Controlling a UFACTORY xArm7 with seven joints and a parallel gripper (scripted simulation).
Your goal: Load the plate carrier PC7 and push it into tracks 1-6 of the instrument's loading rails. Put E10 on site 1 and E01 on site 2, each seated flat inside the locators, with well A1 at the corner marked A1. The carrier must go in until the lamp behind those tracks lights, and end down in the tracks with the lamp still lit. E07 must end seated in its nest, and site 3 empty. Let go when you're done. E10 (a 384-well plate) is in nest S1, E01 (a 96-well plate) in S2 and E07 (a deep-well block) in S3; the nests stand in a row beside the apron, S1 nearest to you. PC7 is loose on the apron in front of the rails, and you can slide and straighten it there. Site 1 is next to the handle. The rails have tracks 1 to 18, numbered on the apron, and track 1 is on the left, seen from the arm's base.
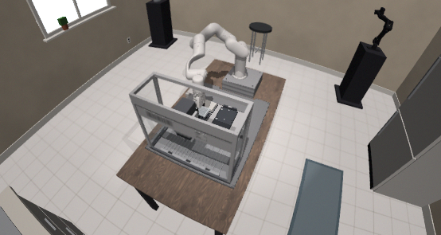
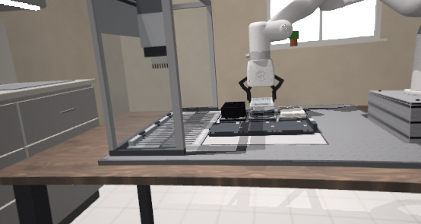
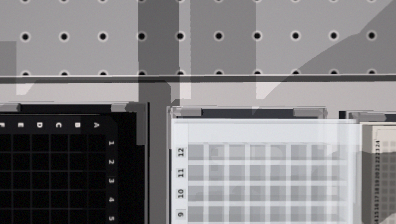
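My gripper is now 3 cm short of the dark plate carrier PC7, 18 cm to the right of it and 5 cm above it. Round my hand: A1 tag: 5 cm ahead, 6 cm to the left, 6 cm below; then white 96-well plate E01: 1 cm below; then nest S2: 7 cm below.
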